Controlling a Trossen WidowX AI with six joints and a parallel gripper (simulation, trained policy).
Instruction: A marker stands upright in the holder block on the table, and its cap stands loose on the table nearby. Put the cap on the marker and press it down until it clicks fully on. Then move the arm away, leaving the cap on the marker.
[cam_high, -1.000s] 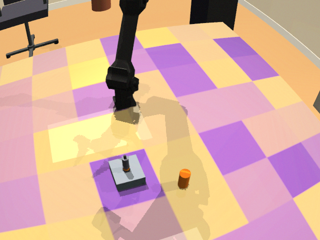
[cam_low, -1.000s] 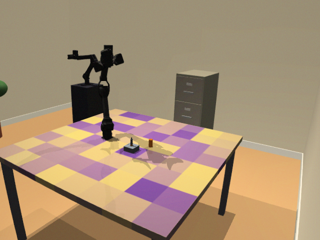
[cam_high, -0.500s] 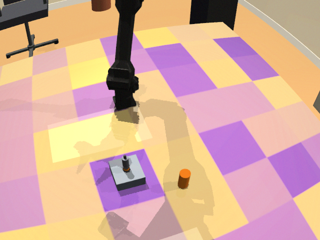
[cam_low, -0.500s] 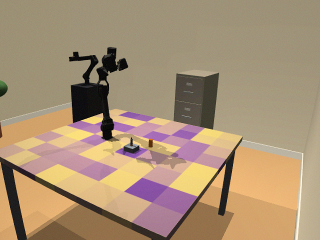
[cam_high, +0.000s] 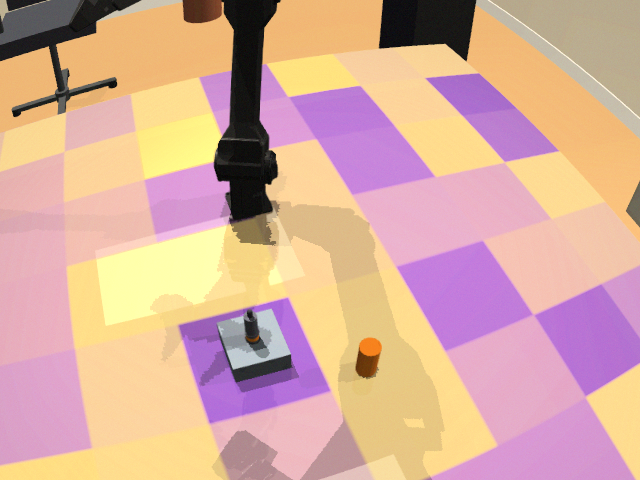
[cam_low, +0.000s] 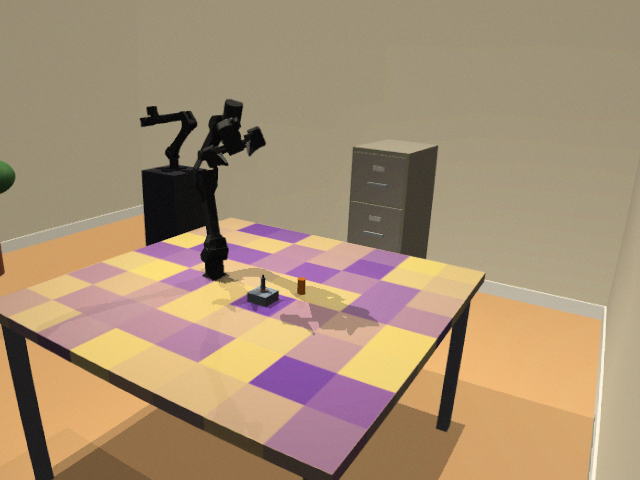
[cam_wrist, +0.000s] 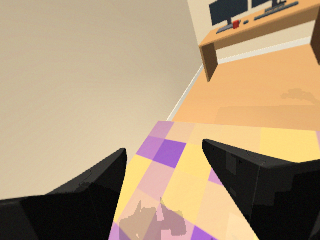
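My gripper tip is now 45 cm above the orange cap, 24 cm to the right of it and 9 cm short of it. Round my gripper tip: grey holder block 46 cm below, 11 cm to the left, 1 cm ahead.
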